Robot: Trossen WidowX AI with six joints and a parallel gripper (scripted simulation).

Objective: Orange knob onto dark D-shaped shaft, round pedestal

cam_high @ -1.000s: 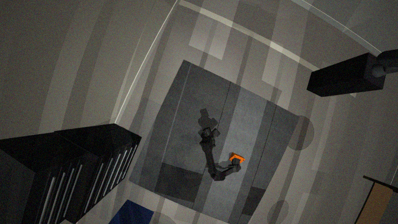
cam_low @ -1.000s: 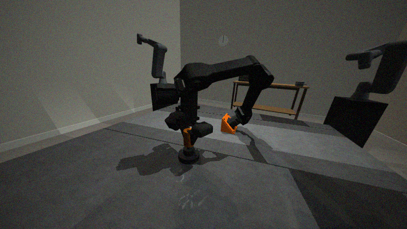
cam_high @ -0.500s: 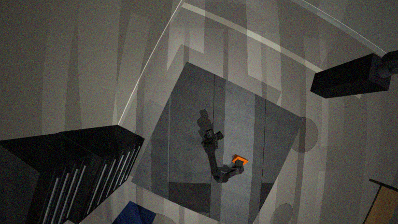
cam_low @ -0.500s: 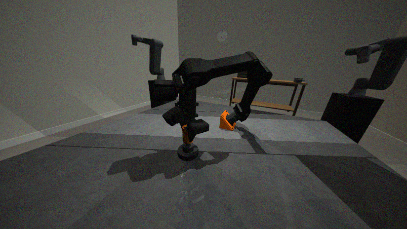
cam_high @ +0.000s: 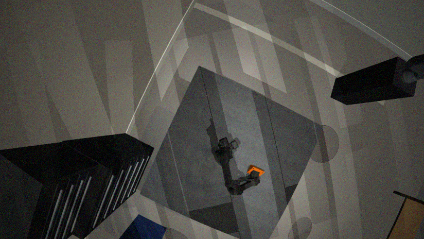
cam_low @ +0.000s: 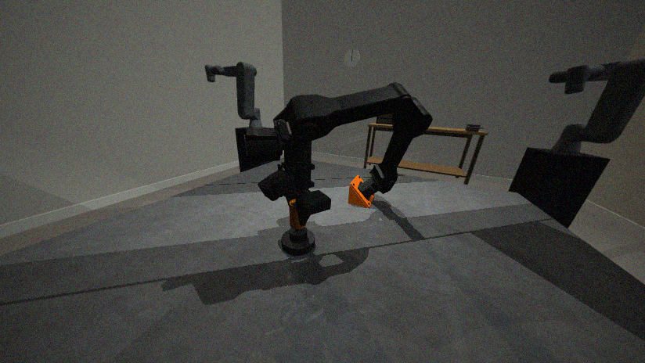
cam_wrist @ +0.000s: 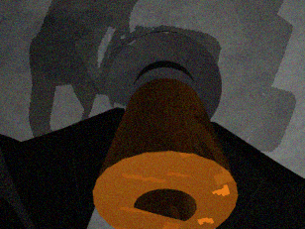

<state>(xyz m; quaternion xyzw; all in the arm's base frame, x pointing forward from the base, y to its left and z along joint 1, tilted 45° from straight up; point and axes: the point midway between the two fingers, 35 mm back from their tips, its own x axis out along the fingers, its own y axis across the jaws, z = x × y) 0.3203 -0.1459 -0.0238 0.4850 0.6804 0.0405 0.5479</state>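
The orange knob is 2 cm above my gripper tip. Round my gripper tip: dark pedestal: 4 cm below.
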